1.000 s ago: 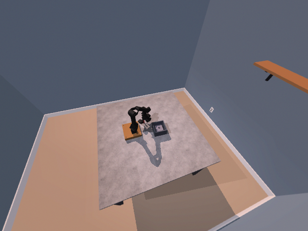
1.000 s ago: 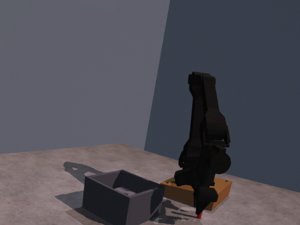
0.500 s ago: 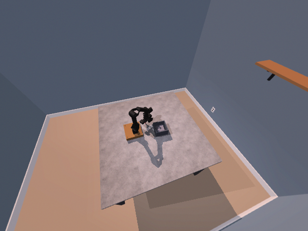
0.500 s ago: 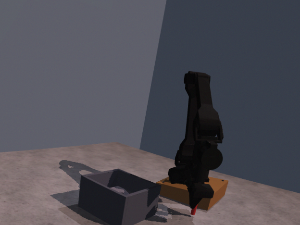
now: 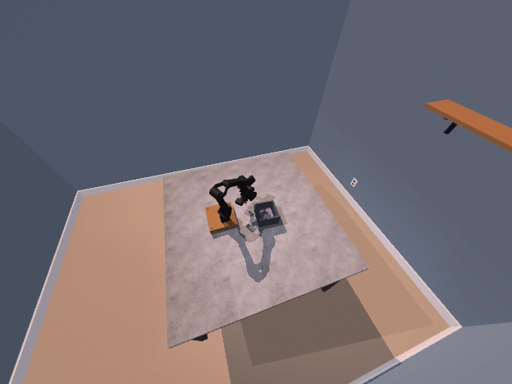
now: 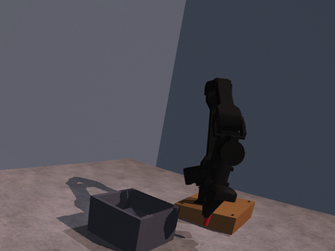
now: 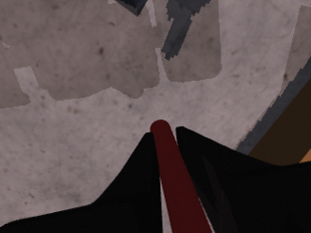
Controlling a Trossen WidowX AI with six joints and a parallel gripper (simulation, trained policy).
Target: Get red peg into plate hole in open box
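The pale plate is 15 cm to the right of my gripper tip, 11 cm ahead of it and 3 cm below it. Round my gripper tip: red peg (2 cm above, 1 cm to the left, 1 cm behind); then grey box (15 cm to the right, 11 cm ahead, 5 cm below).
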